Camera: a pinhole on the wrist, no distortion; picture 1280 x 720 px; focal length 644.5 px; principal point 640.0 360.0 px. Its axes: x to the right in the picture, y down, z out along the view. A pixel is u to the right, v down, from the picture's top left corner.
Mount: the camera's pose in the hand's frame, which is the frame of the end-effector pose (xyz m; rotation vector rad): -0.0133 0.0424 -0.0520 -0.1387 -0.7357 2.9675
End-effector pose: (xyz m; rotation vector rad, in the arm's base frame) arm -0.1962 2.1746 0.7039 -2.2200 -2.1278 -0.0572
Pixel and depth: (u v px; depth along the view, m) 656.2 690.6 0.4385
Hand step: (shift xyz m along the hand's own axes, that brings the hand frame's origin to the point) -0.0840 -0.3572 0.2278
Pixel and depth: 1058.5 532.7 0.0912
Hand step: -0.0832 -0.0153 0.0128
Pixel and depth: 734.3 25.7 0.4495
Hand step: -0.1135 0.0469 0.4487
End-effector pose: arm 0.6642 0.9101 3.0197 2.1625 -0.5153 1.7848
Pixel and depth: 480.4 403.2 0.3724
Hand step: 0.0369 -0.1608 0.2705
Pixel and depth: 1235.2 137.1 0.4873
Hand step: -0.5027 0.0111 0.4254
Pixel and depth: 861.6 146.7 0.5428
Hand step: -0.2465 -0.0312 0.4975
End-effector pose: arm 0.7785 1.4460 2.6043 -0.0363 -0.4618 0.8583
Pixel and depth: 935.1 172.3 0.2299
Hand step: -0.1386 0.0058 0.1747
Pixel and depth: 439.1 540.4 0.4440
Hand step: 0.0694 -0.2860 0.2901
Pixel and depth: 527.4 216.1 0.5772
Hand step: 0.0322 -0.1206 0.5236
